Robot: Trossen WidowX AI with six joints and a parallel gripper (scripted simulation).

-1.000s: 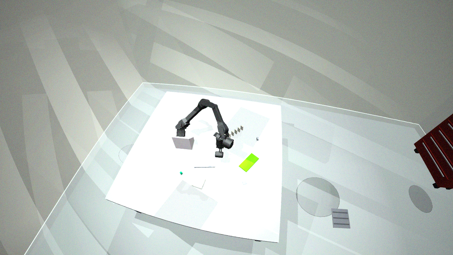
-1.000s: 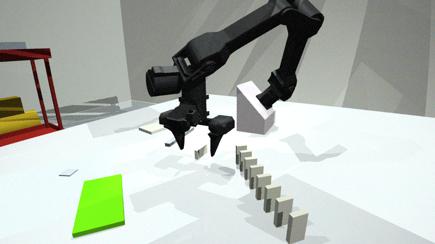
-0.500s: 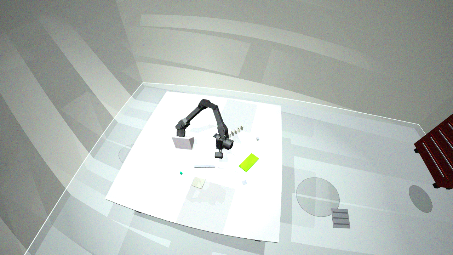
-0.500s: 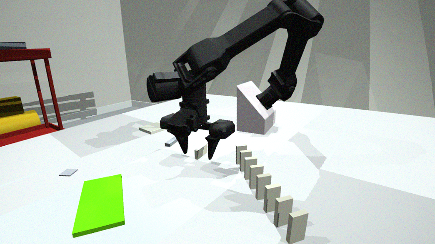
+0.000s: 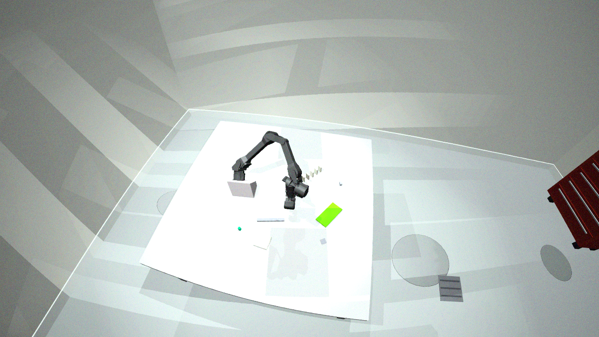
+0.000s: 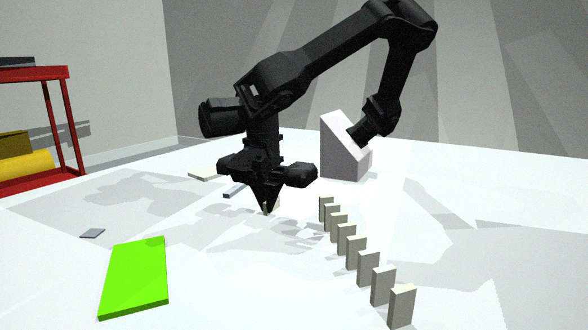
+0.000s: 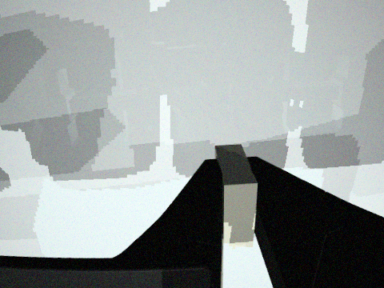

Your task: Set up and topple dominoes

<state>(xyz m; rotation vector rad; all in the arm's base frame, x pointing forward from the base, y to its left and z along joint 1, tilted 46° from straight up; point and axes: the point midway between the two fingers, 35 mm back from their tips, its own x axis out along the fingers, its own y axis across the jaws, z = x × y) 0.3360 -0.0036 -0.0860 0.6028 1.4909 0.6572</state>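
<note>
Now: gripper tip 14 cm to the left of the grey bar and 10 cm past it. The rest, counted from my gripper tip: green slab: 24 cm ahead, 6 cm to the right; then small grey tile: 23 cm to the right, 21 cm ahead; then flat cream tile: 28 cm to the right, 12 cm behind.
</note>
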